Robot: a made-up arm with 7 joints.
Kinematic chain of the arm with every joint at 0, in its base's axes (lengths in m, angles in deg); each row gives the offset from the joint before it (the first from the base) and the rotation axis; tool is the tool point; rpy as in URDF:
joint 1: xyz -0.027 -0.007 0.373 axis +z
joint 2: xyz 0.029 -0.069 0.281 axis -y
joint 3: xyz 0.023 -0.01 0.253 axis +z
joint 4: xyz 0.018 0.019 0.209 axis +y
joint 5: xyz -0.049 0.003 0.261 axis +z
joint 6: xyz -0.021 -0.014 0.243 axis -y
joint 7: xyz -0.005 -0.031 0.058 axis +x
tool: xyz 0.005 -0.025 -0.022 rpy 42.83 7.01 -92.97
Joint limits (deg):
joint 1: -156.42..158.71
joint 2: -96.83..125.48
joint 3: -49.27..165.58
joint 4: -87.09..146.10
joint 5: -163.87..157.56
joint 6: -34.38..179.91
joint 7: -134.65..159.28
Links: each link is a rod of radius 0.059 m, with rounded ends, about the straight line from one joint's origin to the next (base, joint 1, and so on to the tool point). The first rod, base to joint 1, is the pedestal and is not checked.
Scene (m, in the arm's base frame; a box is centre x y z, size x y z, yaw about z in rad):
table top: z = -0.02
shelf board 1: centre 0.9 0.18 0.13 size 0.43 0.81 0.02 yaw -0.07
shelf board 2: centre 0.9 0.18 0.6 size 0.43 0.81 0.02 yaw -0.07
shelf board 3: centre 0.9 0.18 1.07 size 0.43 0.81 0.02 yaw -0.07
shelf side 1: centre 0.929 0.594 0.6 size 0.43 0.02 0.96 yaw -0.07
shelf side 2: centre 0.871 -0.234 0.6 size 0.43 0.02 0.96 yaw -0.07
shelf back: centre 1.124 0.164 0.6 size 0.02 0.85 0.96 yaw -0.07
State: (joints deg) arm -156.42 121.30 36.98 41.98 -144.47 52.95 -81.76
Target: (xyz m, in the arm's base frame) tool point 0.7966 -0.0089 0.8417
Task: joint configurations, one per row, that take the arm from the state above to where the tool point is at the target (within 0.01 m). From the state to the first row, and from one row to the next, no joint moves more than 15 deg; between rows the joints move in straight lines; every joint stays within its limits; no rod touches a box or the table.
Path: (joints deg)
1: -144.22 122.34 47.93 55.10 -146.89 59.35 -82.11
2: -132.02 123.39 58.88 68.22 -149.32 65.75 -82.47
3: -119.82 124.44 69.83 81.34 -151.74 72.14 -82.82
4: -107.62 125.48 80.78 94.46 -154.16 78.54 -83.18
5: -116.96 122.24 67.15 98.58 -155.40 74.25 -83.56
6: -126.29 119.00 53.51 102.71 -156.64 69.95 -83.94
7: -135.63 115.76 39.88 106.84 -157.88 65.66 -84.33
8: -140.83 112.06 39.57 95.62 -155.37 62.67 -83.98
9: -146.03 108.36 39.26 84.41 -152.86 59.69 -83.63
10: -151.22 104.65 38.96 73.20 -150.35 56.70 -83.27
11: -156.42 100.95 38.65 61.98 -147.84 53.71 -82.92

